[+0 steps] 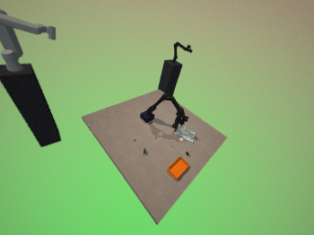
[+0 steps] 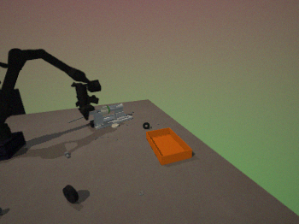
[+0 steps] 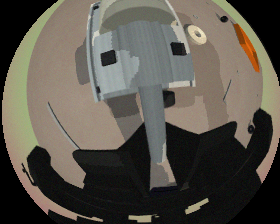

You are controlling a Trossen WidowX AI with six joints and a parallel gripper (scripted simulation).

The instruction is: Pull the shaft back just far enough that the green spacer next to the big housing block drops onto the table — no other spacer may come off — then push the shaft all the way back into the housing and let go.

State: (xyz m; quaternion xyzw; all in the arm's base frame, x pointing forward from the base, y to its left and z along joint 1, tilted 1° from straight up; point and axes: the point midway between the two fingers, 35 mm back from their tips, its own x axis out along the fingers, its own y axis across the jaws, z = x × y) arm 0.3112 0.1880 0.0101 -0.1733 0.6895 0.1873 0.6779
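Now: gripper tip 60 mm short of the grey shaft, 30 mm to the right of it and 30 mm below it. Round my gripper tip: pale spacer 160 mm ahead, 40 mm below, 30 mm to the right; then green spacer 110 mm ahead, 60 mm to the left, 30 mm above; then orange tray 400 mm ahead, 300 mm to the right, 40 mm below.
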